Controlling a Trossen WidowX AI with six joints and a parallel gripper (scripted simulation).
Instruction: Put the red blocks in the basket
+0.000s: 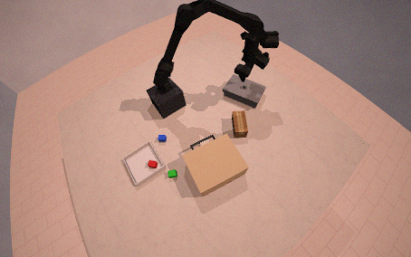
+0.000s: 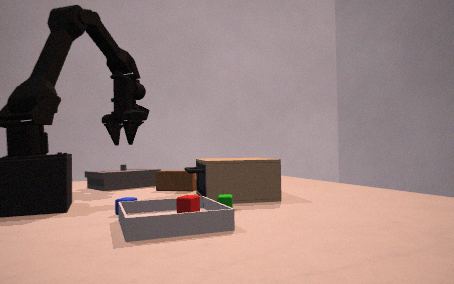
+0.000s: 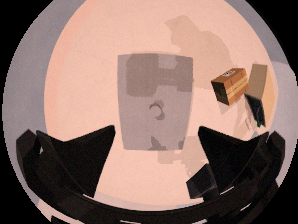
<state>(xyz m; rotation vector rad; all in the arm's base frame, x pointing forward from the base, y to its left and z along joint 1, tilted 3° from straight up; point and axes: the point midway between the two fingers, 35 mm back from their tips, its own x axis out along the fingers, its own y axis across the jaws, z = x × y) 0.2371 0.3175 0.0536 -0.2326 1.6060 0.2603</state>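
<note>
The small brown box is 17 cm to the right of my hand, 13 cm below it and 12 cm ahead of it. Also, from my hand: tan drawer cabinet (39 cm to the right, 20 cm ahead, 12 cm below); drawer (38 cm to the right, 17 cm ahead, 13 cm below); grey flat piece (11 cm below).
</note>
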